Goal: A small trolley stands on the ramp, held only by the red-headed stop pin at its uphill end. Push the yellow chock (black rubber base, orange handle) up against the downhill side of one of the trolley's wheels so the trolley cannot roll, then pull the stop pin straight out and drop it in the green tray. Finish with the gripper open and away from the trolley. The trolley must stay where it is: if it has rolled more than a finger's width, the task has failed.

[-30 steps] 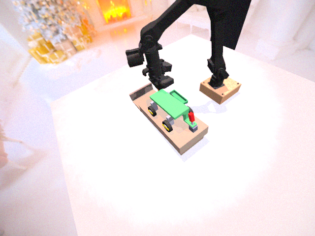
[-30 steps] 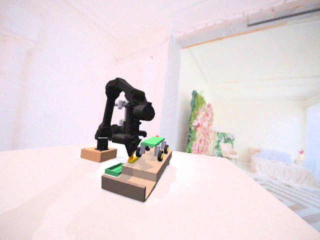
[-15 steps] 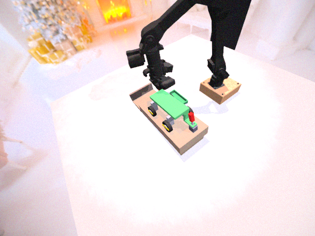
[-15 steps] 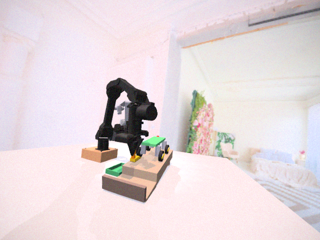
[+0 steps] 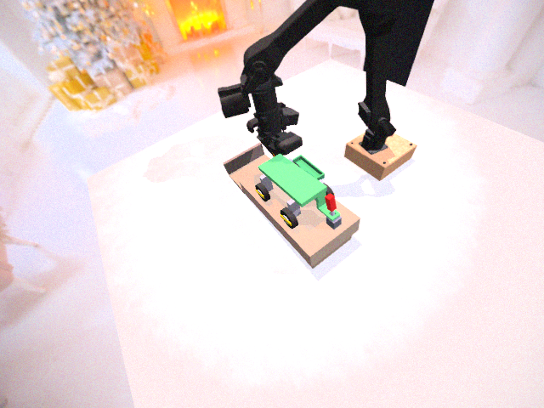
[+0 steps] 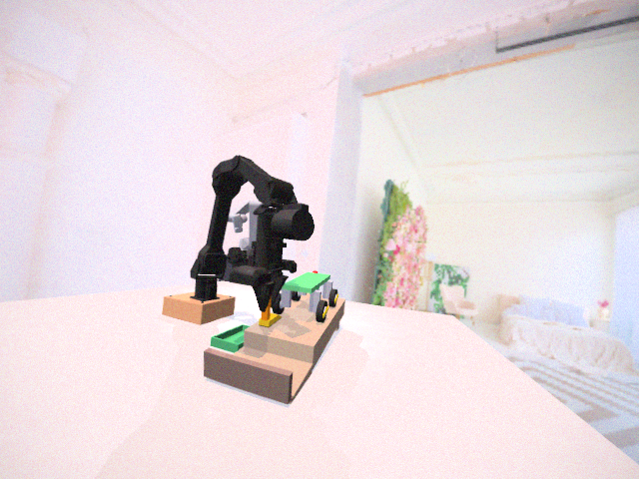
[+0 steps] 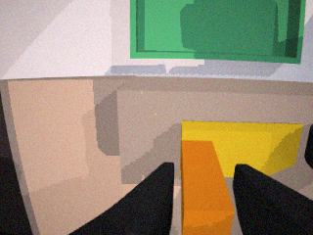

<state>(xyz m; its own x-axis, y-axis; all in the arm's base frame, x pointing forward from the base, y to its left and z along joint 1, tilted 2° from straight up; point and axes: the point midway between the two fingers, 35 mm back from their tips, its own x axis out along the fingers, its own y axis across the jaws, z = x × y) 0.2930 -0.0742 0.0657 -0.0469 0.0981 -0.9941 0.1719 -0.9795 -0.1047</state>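
Right now my gripper tip is 2 cm to the right of the yellow chock and 1 cm above it. Also, from my gripper tip: red-headed stop pin (25 cm to the left, 4 cm above, 1 cm behind); end wall (13 cm to the right, 7 cm below, 7 cm ahead); trolley (14 cm to the left, 3 cm ahead, 2 cm above).
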